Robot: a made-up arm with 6 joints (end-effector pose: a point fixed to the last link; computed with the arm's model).
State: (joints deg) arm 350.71 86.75 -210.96 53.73 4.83 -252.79
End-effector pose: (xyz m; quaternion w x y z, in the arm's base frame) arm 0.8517 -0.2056 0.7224 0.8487 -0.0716 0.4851 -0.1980
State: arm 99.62 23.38 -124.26 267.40 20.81 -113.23
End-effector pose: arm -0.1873 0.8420 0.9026 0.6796 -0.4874 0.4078 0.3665
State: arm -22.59 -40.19 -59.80 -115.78 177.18 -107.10
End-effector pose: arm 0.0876 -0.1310 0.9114 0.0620 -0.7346 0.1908 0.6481
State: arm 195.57 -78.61 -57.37 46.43 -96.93 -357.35
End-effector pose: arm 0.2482 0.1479 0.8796 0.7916 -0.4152 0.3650 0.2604
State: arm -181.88 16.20 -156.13 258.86 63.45 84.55
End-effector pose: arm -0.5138 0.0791 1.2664 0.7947 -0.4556 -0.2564 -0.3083
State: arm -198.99 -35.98 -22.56 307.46 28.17 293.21
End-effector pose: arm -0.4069 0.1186 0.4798 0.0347 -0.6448 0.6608 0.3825
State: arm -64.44 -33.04 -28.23 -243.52 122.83 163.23
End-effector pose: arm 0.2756 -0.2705 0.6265 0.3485 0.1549 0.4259 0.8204
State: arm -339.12 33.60 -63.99 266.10 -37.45 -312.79
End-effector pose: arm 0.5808 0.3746 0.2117 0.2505 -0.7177 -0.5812 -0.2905
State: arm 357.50 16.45 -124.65 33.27 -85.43 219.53
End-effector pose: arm 0.5319 -0.0910 1.0363 0.8842 0.2212 -0.2068 0.3557
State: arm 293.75 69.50 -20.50 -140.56 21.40 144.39
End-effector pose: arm 0.0308 -0.0029 -0.1059 0.0517 -0.8088 0.5075 0.2925
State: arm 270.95 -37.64 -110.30 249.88 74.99 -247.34
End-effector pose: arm -0.0834 -0.0020 1.3005 0.6771 -0.3813 -0.3958 0.4893
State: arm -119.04 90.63 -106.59 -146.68 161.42 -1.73
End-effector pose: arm -0.4317 -0.6375 -0.1333 0.2353 0.0630 -0.0613 -0.9679
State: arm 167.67 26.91 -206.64 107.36 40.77 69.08
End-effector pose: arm -0.1618 0.0286 1.3040 0.1288 0.0760 -0.3393 0.9287
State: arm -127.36 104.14 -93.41 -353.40 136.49 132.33
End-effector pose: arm -0.1628 -0.2409 -0.3555 0.0097 0.2006 0.1995 0.9591
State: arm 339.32 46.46 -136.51 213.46 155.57 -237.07
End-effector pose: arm 0.7331 -0.3541 0.7663 0.6264 -0.4174 -0.3920 0.5289
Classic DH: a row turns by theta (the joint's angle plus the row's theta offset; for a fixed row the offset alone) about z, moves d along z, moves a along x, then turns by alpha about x. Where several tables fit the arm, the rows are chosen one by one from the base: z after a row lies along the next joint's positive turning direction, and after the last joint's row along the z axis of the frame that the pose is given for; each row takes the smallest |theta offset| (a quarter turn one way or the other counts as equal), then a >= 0, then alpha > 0; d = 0 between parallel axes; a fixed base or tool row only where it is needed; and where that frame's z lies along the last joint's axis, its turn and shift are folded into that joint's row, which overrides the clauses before.
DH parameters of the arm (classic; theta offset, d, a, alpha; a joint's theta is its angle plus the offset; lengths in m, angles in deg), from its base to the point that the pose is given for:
joint 1: 0 0.2975 0 -90
joint 2: -79.35 0 0.4529 0
joint 3: 79.35 0 0.1129 -90
joint 4: 0 0.4991 0 90
joint 5: 0 0 0.0913 -90
joint 6: 0 0.1165 0 0

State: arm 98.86 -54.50 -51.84 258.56 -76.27 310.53
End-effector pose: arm -0.1433 0.0610 0.8300 0.0820 0.7231 -0.1901 -0.6590
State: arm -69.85 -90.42 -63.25 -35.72 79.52 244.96
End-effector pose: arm -0.1243 0.1728 0.9395 0.5616 0.7539 0.1650 -0.2985
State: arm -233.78 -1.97 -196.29 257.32 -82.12 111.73
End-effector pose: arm -0.0149 -0.1909 1.1219 0.6709 0.5281 -0.3492 -0.3860
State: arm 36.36 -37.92 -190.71 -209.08 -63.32 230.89
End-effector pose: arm -0.4018 -0.3834 1.0210 0.5607 -0.0964 0.2221 -0.7919
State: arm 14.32 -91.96 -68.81 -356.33 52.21 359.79
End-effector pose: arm -0.2996 -0.0741 0.9980 0.1301 -0.5777 -0.0828 -0.8015
